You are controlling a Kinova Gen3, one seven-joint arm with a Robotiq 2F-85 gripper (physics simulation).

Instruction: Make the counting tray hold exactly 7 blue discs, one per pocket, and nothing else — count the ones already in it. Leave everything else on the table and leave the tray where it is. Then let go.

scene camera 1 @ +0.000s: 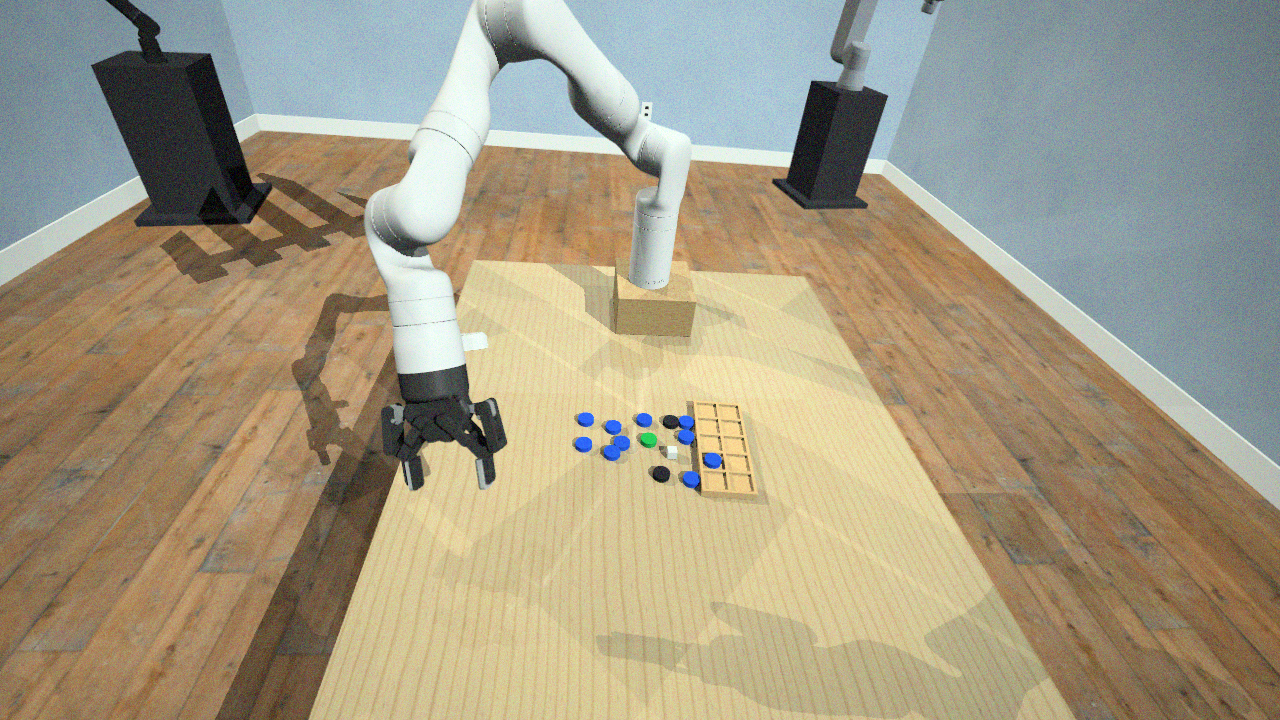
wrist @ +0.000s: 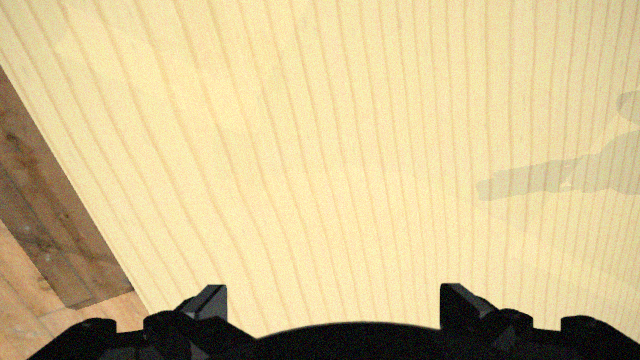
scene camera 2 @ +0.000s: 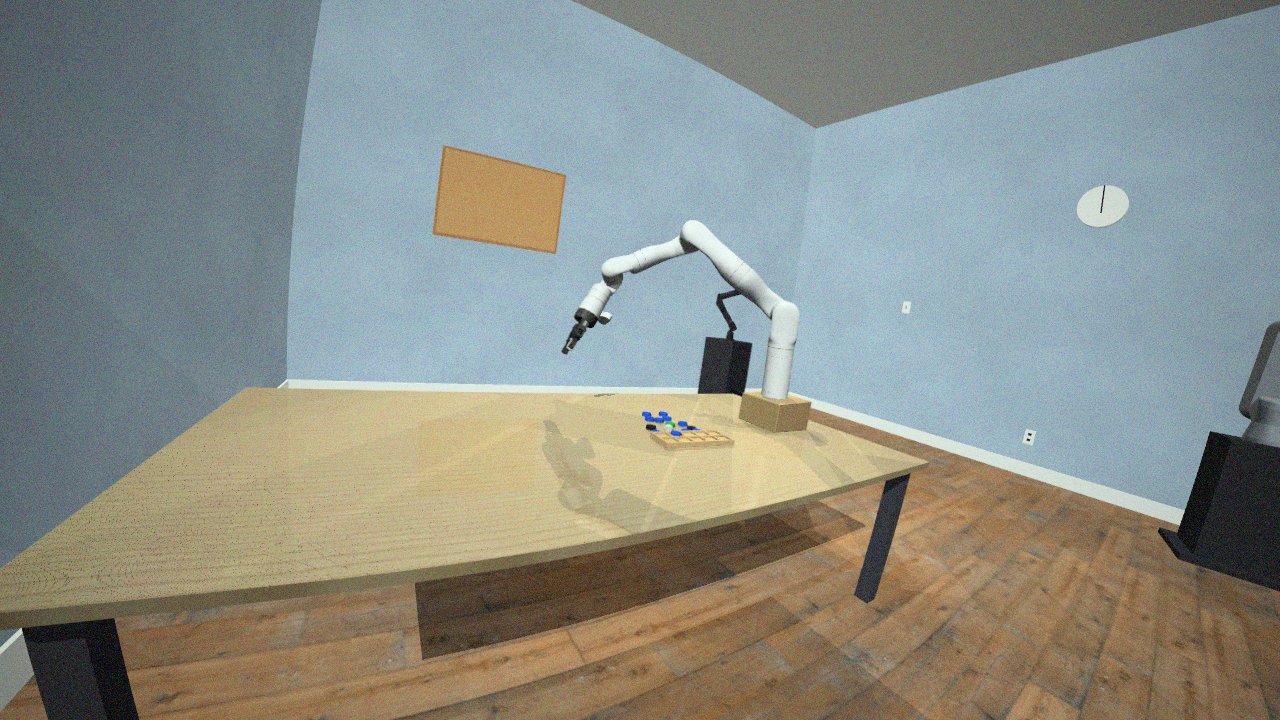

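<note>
The wooden counting tray [scene camera 1: 729, 493] [scene camera 2: 698, 445] lies on the table, with two columns of pockets in scene camera 1. One blue disc [scene camera 1: 712, 460] shows in its left column, near the front end; whether it lies fully flat is too small to tell. Three blue discs [scene camera 1: 686, 421] [scene camera 1: 686, 437] [scene camera 1: 691, 480] lie close by the tray's left side. Several more blue discs [scene camera 1: 585, 419] [scene camera 1: 613, 427] [scene camera 1: 644, 420] lie loose further left. My gripper [scene camera 1: 449, 483] [scene camera 2: 566, 349] [wrist: 333, 308] is open and empty, high above the table and left of the discs in scene camera 1.
A green disc [scene camera 1: 648, 439], two black discs [scene camera 1: 671, 421] [scene camera 1: 661, 473] and a small white cube [scene camera 1: 672, 452] lie among the blue discs, left of the tray. The arm's wooden base block [scene camera 1: 654, 313] [scene camera 2: 774, 413] stands behind them. The table's left edge runs below my gripper.
</note>
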